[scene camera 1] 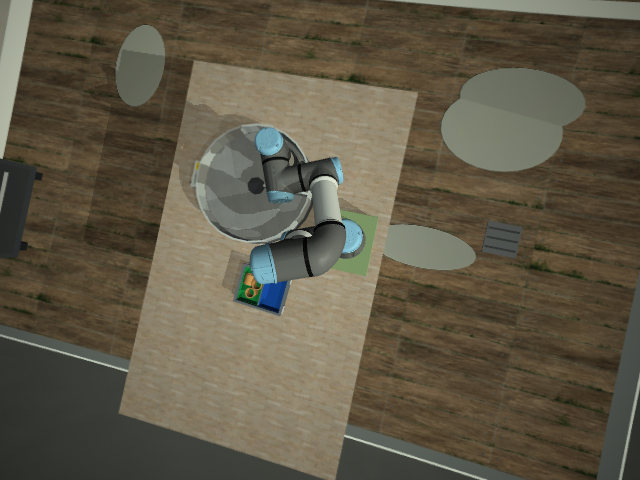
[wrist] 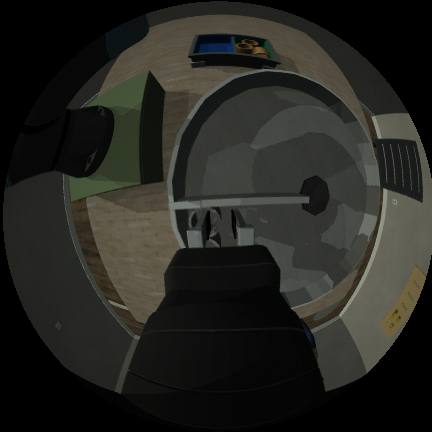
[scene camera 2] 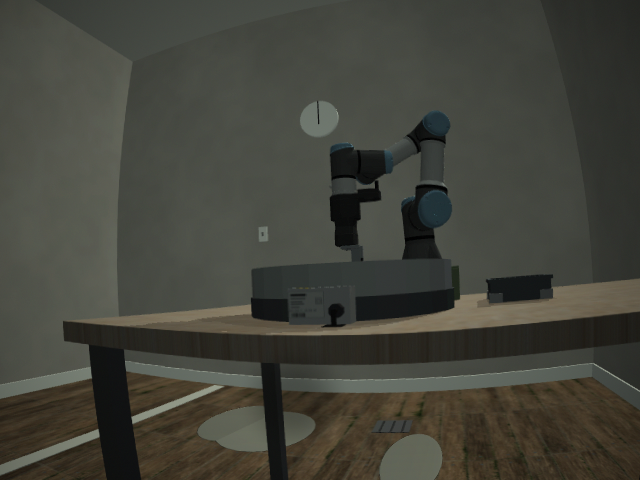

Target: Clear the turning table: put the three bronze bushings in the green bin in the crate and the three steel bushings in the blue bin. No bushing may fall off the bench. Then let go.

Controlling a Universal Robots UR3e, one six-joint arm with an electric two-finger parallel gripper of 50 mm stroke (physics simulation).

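Observation:
The turning table is a round grey tray with a raised rim. My gripper is open and empty over its near-base side, low at the rim in the scene camera 2 view. In the wrist view, the left finger overlaps a steel bushing; more steel rings beside and below it are partly hidden, so I cannot tell their count. Three bronze bushings sit in the green bin of the crate. The blue bin looks empty.
A thin grey bar runs from the tray's rim to its dark hub, just beside the fingers. The arm's base stands on a green block. A labelled control box stands at the tray's outer side.

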